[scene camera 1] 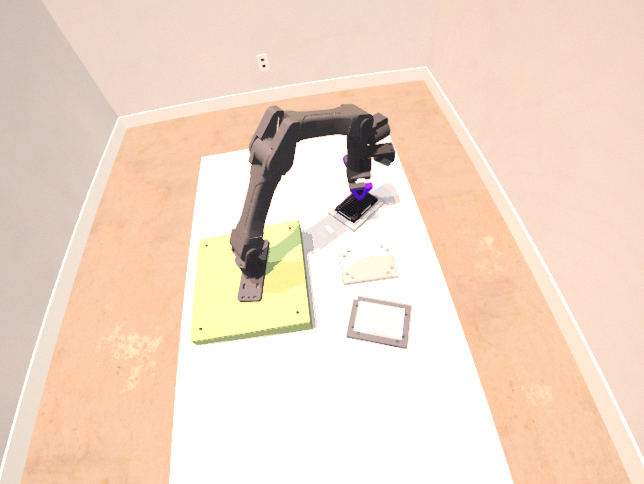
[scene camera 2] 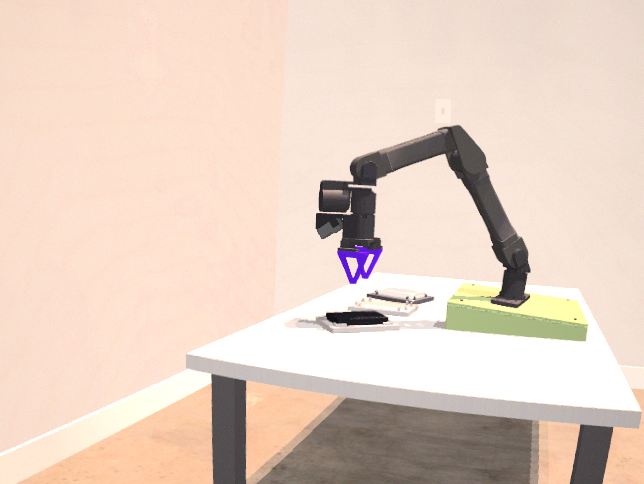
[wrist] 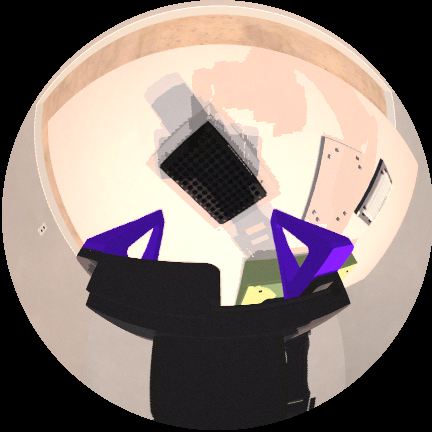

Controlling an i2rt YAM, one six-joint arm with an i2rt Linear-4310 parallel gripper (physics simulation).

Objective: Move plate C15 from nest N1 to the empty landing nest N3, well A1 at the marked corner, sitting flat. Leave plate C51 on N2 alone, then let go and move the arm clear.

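Observation:
A black well plate [scene camera 1: 356, 207] [scene camera 2: 357, 317] [wrist: 215, 170] sits on a pale nest [scene camera 1: 354, 225] [scene camera 2: 338, 328] [wrist: 154, 164]. A white plate [scene camera 1: 380, 320] [scene camera 2: 399, 293] [wrist: 378, 195] sits on a dark grey nest [scene camera 1: 374, 340] [wrist: 369, 189]. Between them is an empty pale nest [scene camera 1: 368, 265] [scene camera 2: 387, 307] [wrist: 335, 180] with corner pins. Plate and nest labels are not readable. My gripper [scene camera 1: 358, 189] [scene camera 2: 359, 279] [wrist: 217, 214] is open and empty, high above the black plate and pointing down. In the wrist view the plate lies diagonally to the line between the fingertips.
The arm's base stands on a green block [scene camera 1: 281, 312] [scene camera 2: 515, 325] [wrist: 260, 295] beside the nests. All three nests lie on the white table [scene camera 1: 312, 416] [scene camera 2: 416, 364]. The table's edge runs beyond the nests, on the side away from the block.

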